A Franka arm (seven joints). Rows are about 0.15 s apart.
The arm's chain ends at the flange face. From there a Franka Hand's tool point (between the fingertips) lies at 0.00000 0.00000 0.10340 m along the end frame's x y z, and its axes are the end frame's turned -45 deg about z.
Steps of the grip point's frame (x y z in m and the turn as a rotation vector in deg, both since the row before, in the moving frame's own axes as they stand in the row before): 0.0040, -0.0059, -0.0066, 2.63, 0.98, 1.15; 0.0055, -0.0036, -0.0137, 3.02, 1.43, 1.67; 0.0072, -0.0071, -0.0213, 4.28, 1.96, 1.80; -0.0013, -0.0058, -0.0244, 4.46, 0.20, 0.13; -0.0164, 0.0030, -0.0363, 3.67, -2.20, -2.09; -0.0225, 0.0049, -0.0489, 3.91, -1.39, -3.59; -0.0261, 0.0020, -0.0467, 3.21, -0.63, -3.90; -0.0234, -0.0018, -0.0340, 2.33, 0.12, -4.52
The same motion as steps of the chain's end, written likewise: 0.0007, -0.0024, -0.0065, 2.55, -1.17, 1.15; 0.0033, -0.0007, -0.0135, 3.15, -1.12, 1.67; 0.0029, -0.0021, -0.0210, 4.41, -1.64, 1.80; 0.0004, 0.0028, -0.0241, 3.30, -3.01, 0.13; -0.0020, 0.0155, -0.0360, 1.04, -4.15, -2.09; -0.0056, 0.0224, -0.0486, 1.78, -3.75, -3.59; -0.0120, 0.0230, -0.0465, 1.82, -2.72, -3.90; -0.0149, 0.0183, -0.0339, 1.73, -1.56, -4.52
